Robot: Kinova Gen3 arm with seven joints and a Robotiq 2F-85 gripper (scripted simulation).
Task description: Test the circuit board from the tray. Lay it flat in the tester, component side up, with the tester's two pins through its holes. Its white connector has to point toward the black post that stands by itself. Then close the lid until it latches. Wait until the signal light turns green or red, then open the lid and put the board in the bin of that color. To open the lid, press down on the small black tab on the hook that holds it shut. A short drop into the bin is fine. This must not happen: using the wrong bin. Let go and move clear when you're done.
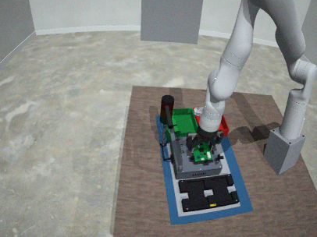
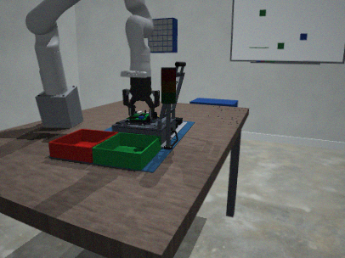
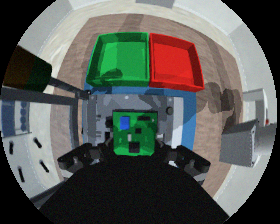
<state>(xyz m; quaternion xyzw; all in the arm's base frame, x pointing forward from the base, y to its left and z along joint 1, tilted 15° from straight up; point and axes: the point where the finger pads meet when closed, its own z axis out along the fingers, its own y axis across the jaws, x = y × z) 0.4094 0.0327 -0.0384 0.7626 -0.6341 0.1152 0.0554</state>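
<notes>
Right now my hand is right at the green circuit board. The rest, counted from my hand: clear lid: 12 cm ahead, 10 cm above, 2 cm to the left; then red bin: 21 cm to the right, 7 cm below, 7 cm behind; then green bin: 19 cm to the right, 8 cm ahead, 7 cm below.
</notes>
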